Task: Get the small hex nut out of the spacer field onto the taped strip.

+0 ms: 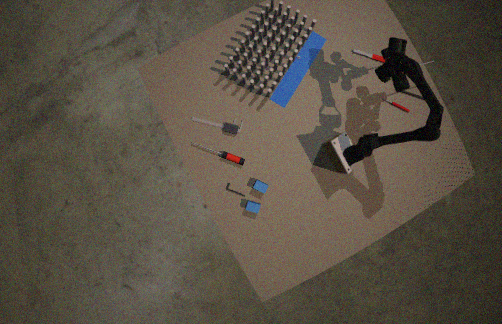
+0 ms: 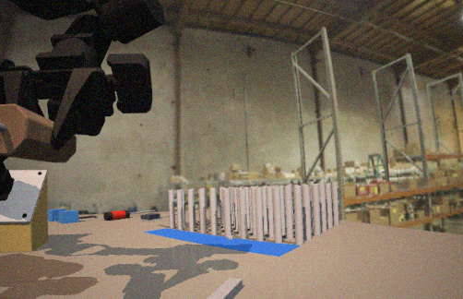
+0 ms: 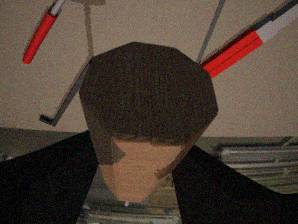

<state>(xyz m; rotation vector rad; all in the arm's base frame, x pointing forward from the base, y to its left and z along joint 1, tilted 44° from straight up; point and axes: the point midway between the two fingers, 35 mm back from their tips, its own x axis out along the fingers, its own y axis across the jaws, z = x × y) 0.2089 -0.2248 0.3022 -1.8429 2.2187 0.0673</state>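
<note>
Right now the wooden-handled tool is 10 cm to the right of my gripper tip and 2 cm behind it. The rest, counted from my gripper tip: blue taped strip: 33 cm to the left, 25 cm ahead, 16 cm below.
</note>
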